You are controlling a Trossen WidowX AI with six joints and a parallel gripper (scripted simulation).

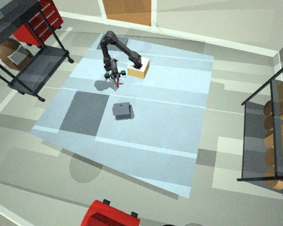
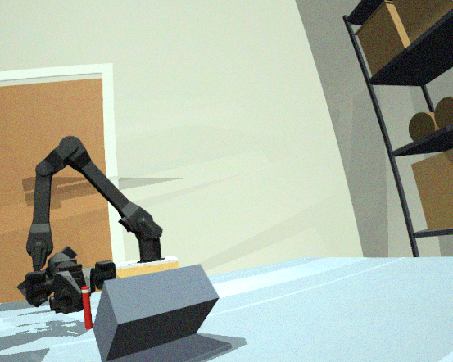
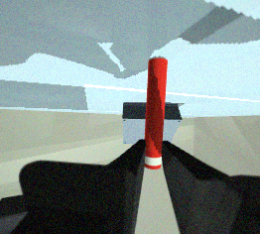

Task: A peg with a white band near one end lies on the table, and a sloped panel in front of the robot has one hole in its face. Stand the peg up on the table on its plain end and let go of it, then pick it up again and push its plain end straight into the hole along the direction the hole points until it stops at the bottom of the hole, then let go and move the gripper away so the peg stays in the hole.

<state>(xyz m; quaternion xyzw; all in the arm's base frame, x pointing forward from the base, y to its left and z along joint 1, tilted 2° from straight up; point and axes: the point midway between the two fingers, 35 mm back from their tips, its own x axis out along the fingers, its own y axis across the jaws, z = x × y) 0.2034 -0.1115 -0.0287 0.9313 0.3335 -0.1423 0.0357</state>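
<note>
Now: the red peg 10 mm below my gripper tip. Also, from my gripper tip: grey sloped panel (180 mm ahead, 160 mm to the left, 10 mm below).
</note>
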